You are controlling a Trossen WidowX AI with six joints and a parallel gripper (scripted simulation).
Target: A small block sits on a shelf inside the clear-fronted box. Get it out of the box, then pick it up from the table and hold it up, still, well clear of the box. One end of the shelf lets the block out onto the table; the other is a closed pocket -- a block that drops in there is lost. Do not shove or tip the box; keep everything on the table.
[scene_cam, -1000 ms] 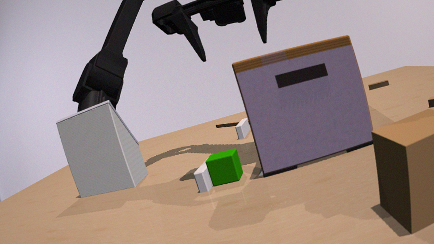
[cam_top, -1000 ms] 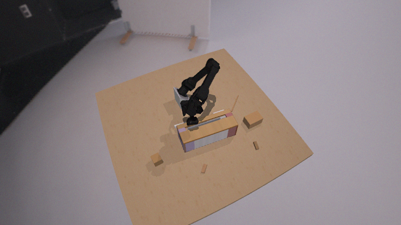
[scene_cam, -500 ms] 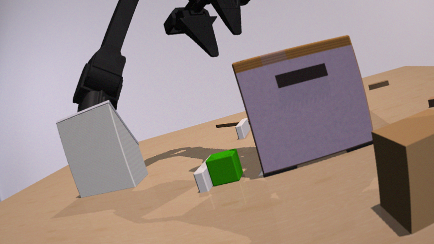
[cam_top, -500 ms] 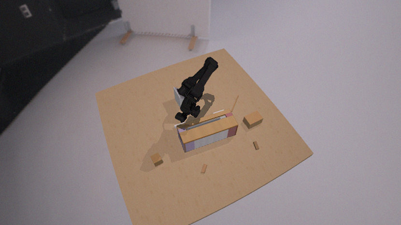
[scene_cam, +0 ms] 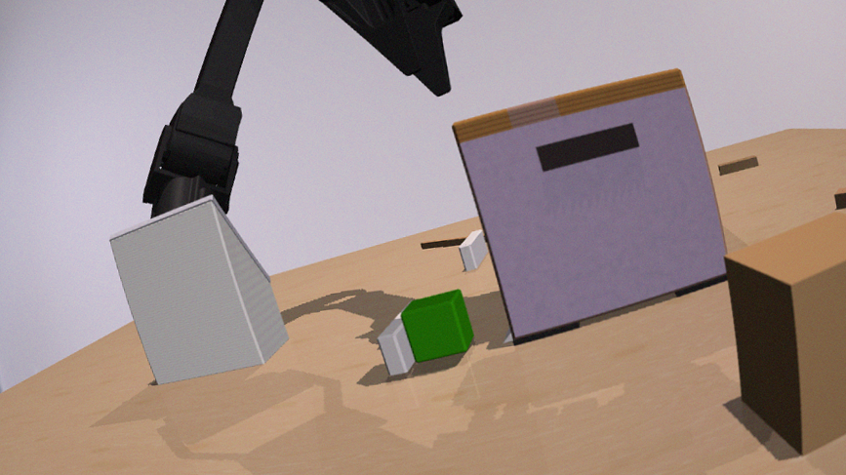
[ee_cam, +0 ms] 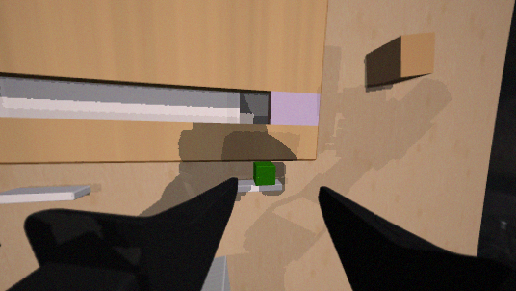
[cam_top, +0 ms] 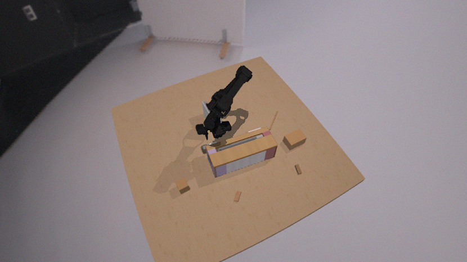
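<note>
My gripper tip is 14 cm above the green block, 4 cm past it and 2 cm to the left of it. Round my gripper tip: brown cube (24 cm to the right, 15 cm ahead, 13 cm below); then box (14 cm to the left, 10 cm below, 5 cm ahead).
</note>
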